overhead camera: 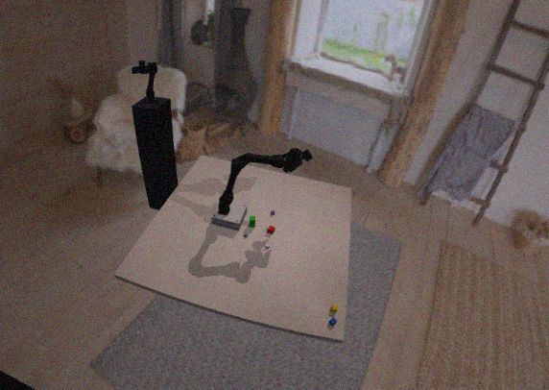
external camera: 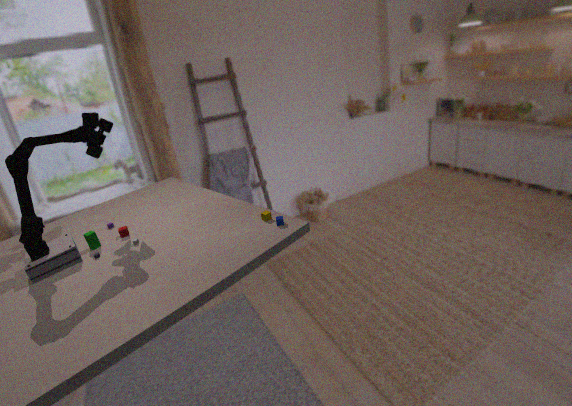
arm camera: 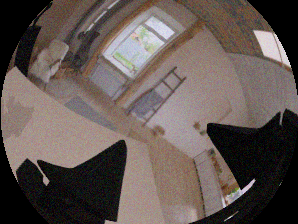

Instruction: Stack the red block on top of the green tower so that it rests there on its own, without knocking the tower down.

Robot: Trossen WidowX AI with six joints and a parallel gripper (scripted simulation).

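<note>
Right now the red block is 12 cm behind my gripper tip, 31 cm to the right of it and 38 cm below it. From my gripper tip the other things lie so: purple block: 14 cm behind, 14 cm to the right, 39 cm below; then blue block: 32 cm ahead, 87 cm to the right, 39 cm below; then yellow block: 32 cm ahead, 79 cm to the right, 39 cm below.
</note>
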